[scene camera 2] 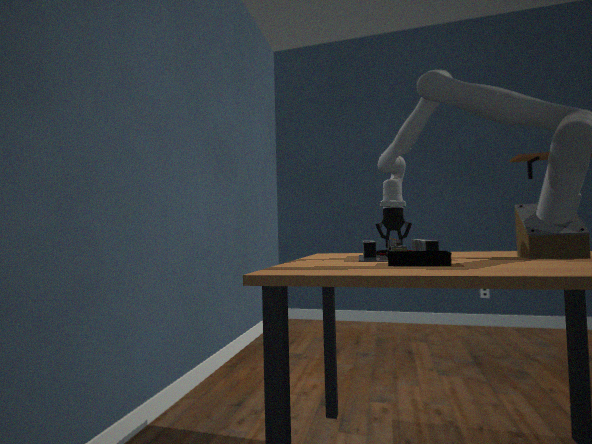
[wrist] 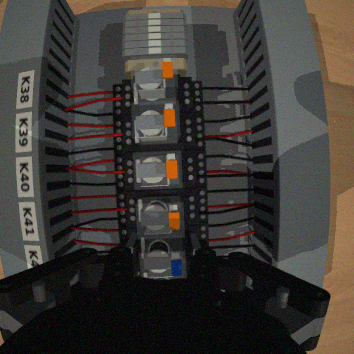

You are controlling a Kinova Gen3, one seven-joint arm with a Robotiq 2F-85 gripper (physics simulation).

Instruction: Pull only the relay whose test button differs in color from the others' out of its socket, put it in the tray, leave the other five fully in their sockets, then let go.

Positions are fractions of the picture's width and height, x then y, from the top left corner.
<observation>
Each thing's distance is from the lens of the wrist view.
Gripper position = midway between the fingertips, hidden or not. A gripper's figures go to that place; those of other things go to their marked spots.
gripper (wrist: 0.46, 0.69): 0.17 m
relay (wrist: 0.46, 0.73): 0.13 m
</observation>
